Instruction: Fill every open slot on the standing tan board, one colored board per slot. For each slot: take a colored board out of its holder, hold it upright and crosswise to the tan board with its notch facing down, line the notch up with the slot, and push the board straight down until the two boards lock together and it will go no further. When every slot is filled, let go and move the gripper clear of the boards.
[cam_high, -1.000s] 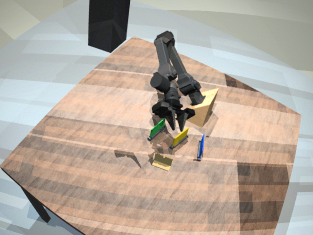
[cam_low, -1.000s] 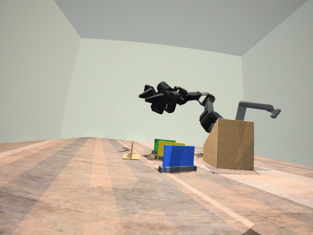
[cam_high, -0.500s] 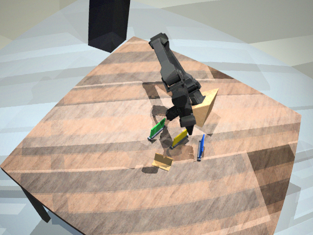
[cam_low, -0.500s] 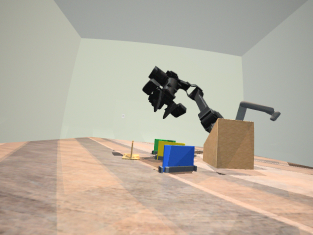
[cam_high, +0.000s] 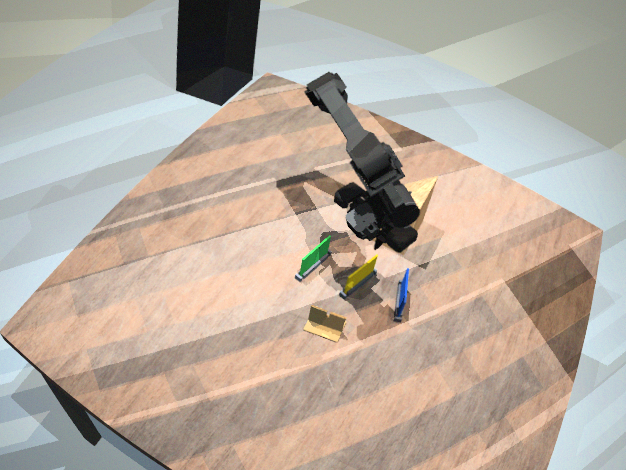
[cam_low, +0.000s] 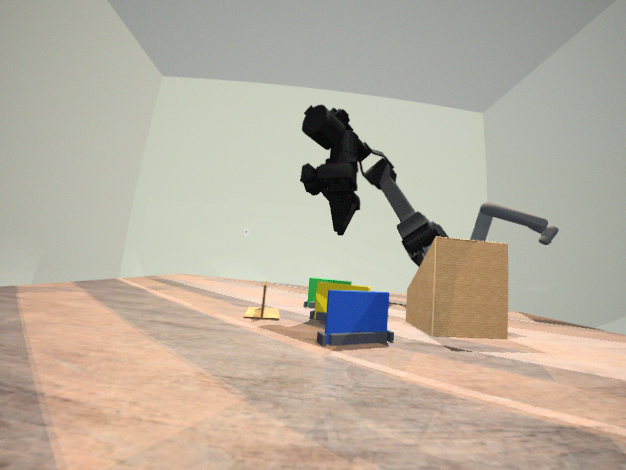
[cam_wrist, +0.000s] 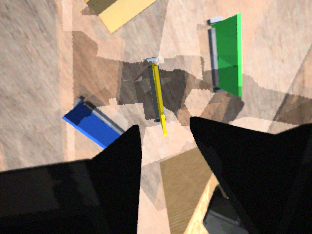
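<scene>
The yellow board is 2 cm behind my gripper tip and 14 cm below it. From my gripper tip the other things lie so: tan board: 13 cm ahead, 2 cm to the right, 14 cm below; then blue board: 2 cm behind, 11 cm to the left, 14 cm below; then green board: 1 cm behind, 12 cm to the right, 14 cm below.
</scene>
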